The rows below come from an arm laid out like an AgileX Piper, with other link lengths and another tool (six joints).
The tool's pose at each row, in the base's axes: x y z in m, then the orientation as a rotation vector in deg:
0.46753, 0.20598, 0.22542, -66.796, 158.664, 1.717
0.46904, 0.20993, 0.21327, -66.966, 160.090, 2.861
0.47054, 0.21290, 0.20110, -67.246, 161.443, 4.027
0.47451, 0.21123, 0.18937, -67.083, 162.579, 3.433
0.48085, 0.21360, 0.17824, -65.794, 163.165, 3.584
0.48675, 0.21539, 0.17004, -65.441, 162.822, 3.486
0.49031, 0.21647, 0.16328, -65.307, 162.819, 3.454
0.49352, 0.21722, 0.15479, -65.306, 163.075, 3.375
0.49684, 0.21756, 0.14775, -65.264, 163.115, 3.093
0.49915, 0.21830, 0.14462, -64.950, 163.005, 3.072
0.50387, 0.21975, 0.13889, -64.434, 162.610, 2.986
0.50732, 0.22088, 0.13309, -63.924, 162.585, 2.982
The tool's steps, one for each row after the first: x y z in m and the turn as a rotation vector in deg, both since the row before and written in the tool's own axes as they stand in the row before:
-0.00223, 0.00211, 0.01249, -1.209, 1.002, 0.326
-0.00173, 0.00118, 0.01244, -1.211, 0.984, 0.237
-0.00044, -0.00409, 0.01180, 0.015, 1.052, 0.387
-0.00525, -0.00289, 0.01157, -0.075, 0.013, 0.925
-0.00482, -0.00290, 0.00858, 0.228, -0.398, 0.119
-0.00271, -0.00174, 0.00701, 0.042, -0.042, 0.078
-0.00208, -0.00174, 0.00869, -0.034, 0.239, 0.065
-0.00204, -0.00210, 0.00722, 0.166, 0.084, 0.028
-0.00192, -0.00107, 0.00329, 0.098, -0.199, 0.159
-0.00392, -0.00221, 0.00608, 0.263, -0.501, 0.206
-0.00272, -0.00153, 0.00609, 0.092, -0.195, 0.301

